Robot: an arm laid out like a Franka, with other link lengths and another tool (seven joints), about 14 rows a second.
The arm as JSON. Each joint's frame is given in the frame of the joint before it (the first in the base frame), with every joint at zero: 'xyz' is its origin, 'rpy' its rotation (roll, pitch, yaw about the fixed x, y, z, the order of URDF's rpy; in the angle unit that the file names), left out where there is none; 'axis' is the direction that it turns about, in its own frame. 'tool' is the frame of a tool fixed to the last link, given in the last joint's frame.
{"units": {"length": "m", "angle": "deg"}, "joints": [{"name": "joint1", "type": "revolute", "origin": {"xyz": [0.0, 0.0, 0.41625]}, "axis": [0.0, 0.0, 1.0]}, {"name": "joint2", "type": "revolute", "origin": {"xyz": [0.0, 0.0, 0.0], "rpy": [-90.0, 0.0, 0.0]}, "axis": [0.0, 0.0, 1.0]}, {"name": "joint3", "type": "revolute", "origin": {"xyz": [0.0, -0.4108, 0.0], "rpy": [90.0, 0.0, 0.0]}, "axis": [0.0, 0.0, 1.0]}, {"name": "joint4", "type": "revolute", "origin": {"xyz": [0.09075, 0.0, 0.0], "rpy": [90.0, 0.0, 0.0]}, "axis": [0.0, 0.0, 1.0]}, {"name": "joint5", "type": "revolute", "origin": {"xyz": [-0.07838, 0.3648, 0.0], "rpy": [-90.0, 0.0, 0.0]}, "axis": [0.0, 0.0, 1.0]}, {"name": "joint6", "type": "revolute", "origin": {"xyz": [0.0, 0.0, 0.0], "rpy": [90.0, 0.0, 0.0]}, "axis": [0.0, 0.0, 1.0]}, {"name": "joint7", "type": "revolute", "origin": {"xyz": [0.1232, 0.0, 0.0], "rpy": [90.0, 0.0, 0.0]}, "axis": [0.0, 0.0, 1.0]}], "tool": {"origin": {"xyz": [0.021, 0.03, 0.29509], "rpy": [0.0, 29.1, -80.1]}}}
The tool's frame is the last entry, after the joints.
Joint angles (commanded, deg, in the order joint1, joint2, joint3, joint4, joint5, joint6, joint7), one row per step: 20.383 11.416 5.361 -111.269 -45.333 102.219 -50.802; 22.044 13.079 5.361 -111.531 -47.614 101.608 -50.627; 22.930 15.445 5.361 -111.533 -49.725 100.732 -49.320; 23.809 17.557 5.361 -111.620 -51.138 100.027 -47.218; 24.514 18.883 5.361 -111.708 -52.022 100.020 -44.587; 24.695 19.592 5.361 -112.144 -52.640 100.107 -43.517; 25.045 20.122 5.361 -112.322 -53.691 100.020 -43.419; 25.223 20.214 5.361 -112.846 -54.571 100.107 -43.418; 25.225 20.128 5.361 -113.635 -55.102 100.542 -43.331; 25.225 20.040 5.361 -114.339 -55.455 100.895 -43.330; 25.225 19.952 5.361 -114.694 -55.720 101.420 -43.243; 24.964 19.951 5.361 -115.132 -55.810 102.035 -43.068; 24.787 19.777 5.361 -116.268 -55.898 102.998 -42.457; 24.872 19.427 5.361 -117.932 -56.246 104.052 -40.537; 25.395 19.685 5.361 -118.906 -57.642 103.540 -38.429; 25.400 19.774 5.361 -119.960 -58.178 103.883 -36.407; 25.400 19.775 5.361 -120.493 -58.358 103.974 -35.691
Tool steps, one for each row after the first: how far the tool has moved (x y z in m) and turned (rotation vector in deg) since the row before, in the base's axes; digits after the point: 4 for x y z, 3 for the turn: -0.0004 0.0097 -0.0137 -2.796 1.065 2.446; 0.0012 0.0008 -0.0189 -2.842 0.741 0.741; -0.0008 0.0023 -0.0181 -2.066 0.093 0.022; 0.0006 0.0048 -0.0114 -0.798 -1.121 -0.319; -0.0014 -0.0006 -0.0085 -0.685 -0.091 0.017; 0.0009 0.0012 -0.0039 -1.029 0.171 0.952; -0.0007 -0.0005 -0.0022 -0.784 0.172 0.841; -0.0022 -0.0012 -0.0034 -0.332 0.228 0.593; -0.0025 -0.0011 -0.0032 -0.254 0.315 0.469; 0.0000 0.0011 -0.0014 0.130 -0.056 0.448; -0.0006 -0.0015 -0.0035 0.248 0.073 0.068; -0.0044 -0.0014 -0.0065 0.340 0.102 0.118; -0.0069 -0.0005 -0.0069 0.334 -0.749 -0.118; -0.0038 -0.0024 -0.0036 -1.392 -1.034 0.135; -0.0043 -0.0032 -0.0058 -0.167 -0.897 -0.470; -0.0028 -0.0019 -0.0027 -0.144 -0.200 -0.183
